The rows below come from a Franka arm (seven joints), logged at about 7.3 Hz.
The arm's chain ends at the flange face. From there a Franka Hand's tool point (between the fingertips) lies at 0.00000 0.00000 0.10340 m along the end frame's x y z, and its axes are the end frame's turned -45 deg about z.
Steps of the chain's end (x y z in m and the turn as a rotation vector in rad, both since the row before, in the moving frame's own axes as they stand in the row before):
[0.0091 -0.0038 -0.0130 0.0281 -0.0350 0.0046]
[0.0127 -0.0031 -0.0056 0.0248 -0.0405 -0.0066]
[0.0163 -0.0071 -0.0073 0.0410 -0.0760 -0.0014]
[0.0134 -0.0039 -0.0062 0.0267 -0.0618 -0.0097]
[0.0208 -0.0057 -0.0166 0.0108 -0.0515 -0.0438]
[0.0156 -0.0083 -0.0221 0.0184 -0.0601 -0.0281]
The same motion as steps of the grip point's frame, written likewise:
[0.0086 -0.0009 -0.0131 0.0446 -0.0049 0.0046]
[0.0100 0.0020 -0.0057 0.0462 -0.0111 -0.0066]
[0.0140 -0.0020 -0.0077 0.0827 -0.0247 -0.0014]
[0.0096 0.0003 -0.0064 0.0626 -0.0248 -0.0097]
[0.0157 0.0062 -0.0167 0.0441 -0.0288 -0.0438]
[0.0138 -0.0005 -0.0223 0.0555 -0.0295 -0.0281]

